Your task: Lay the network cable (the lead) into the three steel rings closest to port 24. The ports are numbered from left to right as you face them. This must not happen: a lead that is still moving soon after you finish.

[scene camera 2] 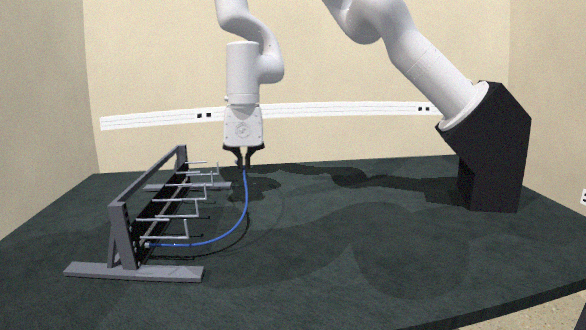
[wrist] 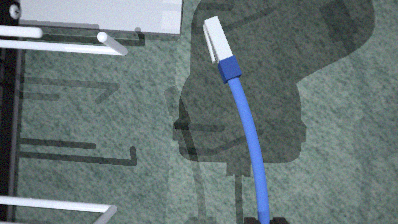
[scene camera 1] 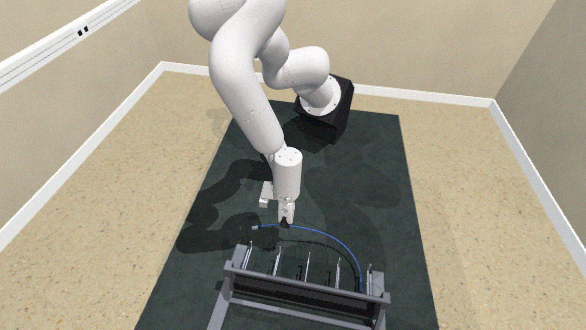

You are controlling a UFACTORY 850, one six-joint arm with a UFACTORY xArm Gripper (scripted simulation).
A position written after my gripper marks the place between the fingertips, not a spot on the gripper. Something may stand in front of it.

Observation:
In view: my gripper (scene camera 2: 244,171) and a grey patch-panel rack (wrist: 165,25).

